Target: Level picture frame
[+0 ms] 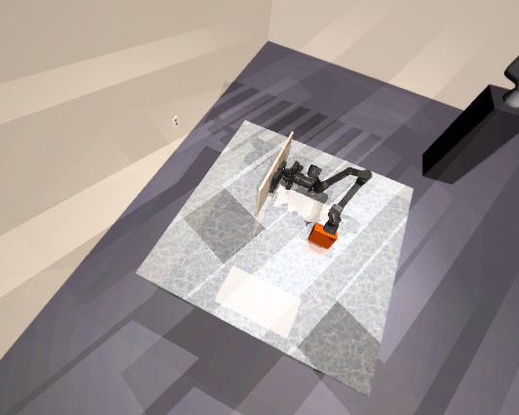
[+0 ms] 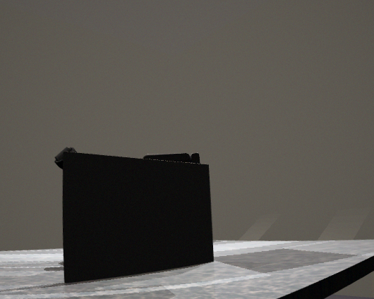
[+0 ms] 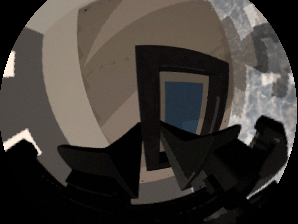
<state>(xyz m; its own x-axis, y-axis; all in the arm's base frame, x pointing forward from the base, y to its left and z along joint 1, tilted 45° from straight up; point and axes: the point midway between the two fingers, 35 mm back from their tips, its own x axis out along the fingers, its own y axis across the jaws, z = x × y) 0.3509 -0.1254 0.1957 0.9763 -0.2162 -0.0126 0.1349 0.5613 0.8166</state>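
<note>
My gripper tip is 5 cm above the picture frame and 1 cm to the right of it. The rest, counted from my gripper tip: wall panel 7 cm below, 1 cm to the right, 1 cm ahead.
</note>
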